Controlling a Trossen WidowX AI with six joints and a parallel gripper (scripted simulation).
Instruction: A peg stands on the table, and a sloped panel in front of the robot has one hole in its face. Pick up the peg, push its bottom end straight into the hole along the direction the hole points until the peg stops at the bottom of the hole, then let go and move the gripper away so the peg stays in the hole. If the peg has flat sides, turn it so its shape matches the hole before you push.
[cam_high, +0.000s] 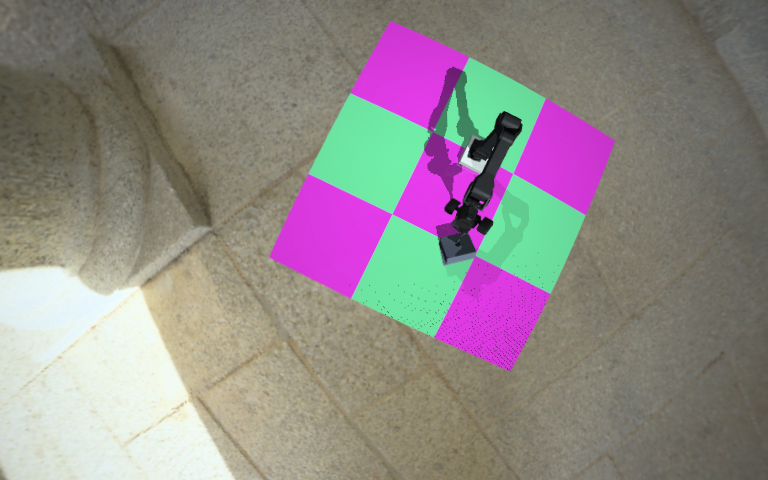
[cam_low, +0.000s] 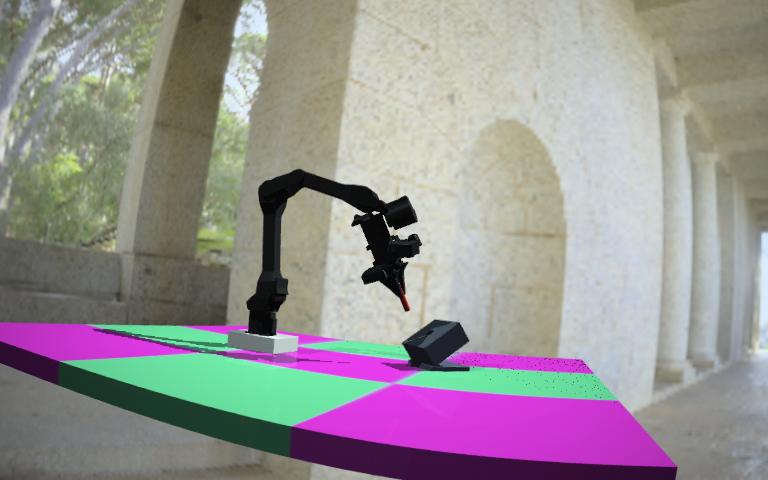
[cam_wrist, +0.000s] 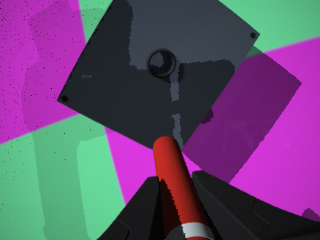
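The dark sloped panel lies 11 cm below my gripper tip, 9 cm ahead of it and 2 cm to the left of it. From my gripper tip the other things lie so: thin foot plate 17 cm below, 10 cm ahead, 3 cm to the left; red peg 1 cm behind, 1 cm above.
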